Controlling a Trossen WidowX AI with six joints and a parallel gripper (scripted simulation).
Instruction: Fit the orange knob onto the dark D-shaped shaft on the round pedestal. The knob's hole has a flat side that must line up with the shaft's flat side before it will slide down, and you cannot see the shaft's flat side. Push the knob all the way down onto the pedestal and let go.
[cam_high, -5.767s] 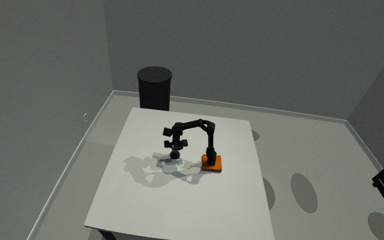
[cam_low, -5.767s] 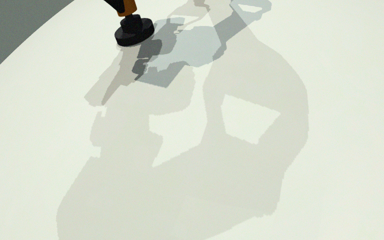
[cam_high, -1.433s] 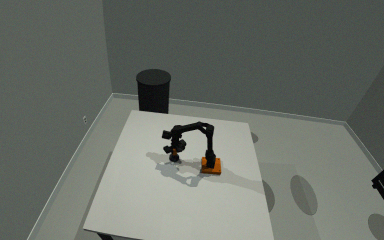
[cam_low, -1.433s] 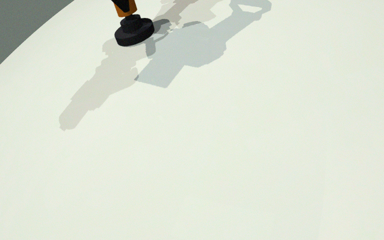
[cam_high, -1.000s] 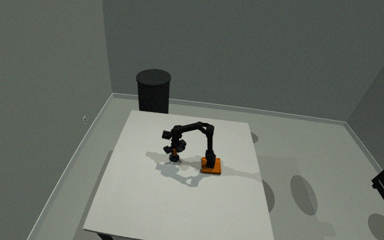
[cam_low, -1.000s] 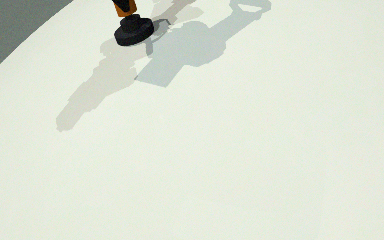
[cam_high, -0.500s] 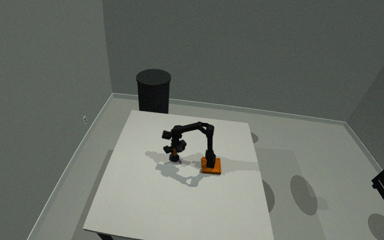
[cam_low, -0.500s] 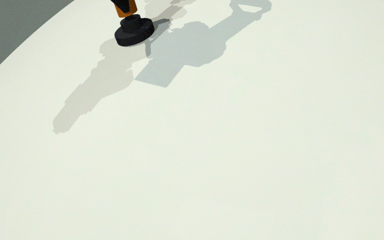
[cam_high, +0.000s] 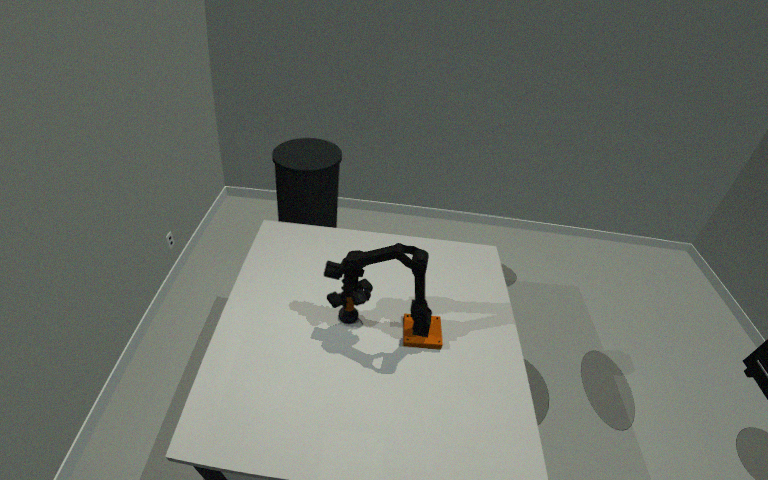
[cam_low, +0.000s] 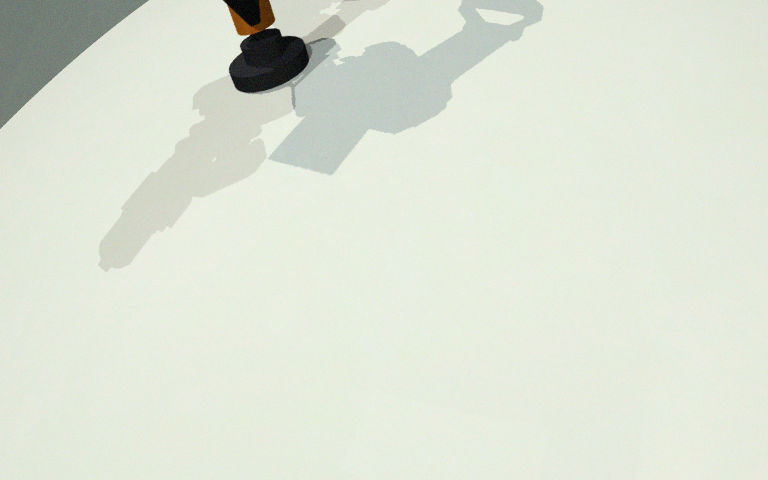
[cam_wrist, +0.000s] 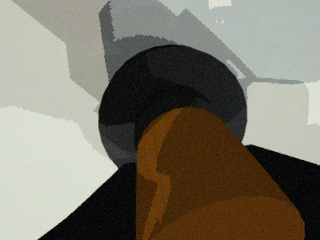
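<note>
Right now my gripper tip is 4 cm above the dark round pedestal. From my gripper tip the other things lie so: orange knob (2 cm above).
</note>
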